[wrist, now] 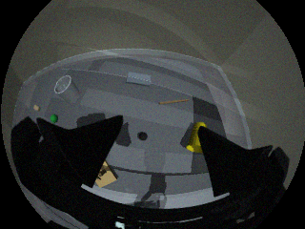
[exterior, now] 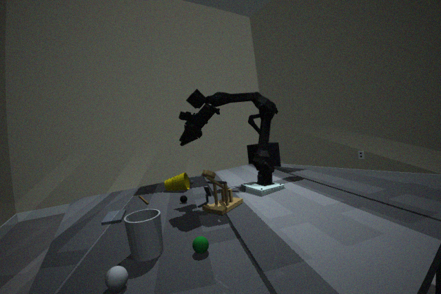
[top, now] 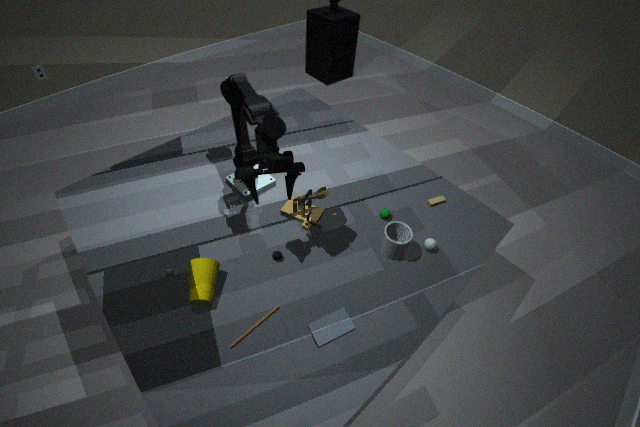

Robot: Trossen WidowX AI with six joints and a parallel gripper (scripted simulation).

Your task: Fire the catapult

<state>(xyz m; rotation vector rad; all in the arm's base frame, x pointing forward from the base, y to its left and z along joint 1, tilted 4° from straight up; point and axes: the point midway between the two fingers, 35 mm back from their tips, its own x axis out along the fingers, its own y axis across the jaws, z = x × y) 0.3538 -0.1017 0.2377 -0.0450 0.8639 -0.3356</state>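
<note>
The wooden catapult is 19 cm below my gripper tip, 18 cm to the left of it and 5 cm behind it. Also, from my gripper tip: thin wooden stick: 26 cm below, 19 cm to the right, 16 cm ahead; black ball: 25 cm below, 1 cm to the right, 1 cm ahead; grey plate: 30 cm ahead, 26 cm below, 2 cm to the right.
</note>
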